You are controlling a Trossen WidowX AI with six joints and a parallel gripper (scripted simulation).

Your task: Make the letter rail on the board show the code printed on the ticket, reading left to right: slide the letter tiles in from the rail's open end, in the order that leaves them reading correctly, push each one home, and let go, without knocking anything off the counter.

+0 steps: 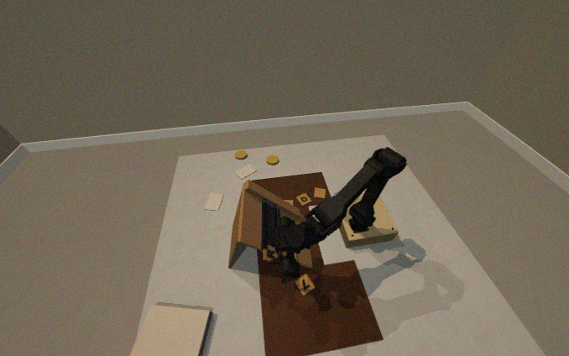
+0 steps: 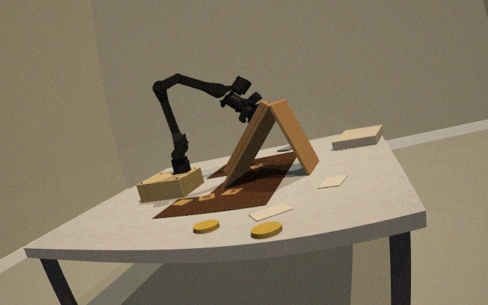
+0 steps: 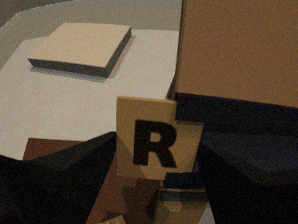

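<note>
My gripper tip is 90 mm to the left of the white ticket, 70 mm past it and 70 mm above it. Round my gripper tip: flat beige box: 370 mm ahead, 200 mm to the left, 160 mm below; brown mat: 180 mm below, 180 mm behind, 120 mm to the right.
</note>
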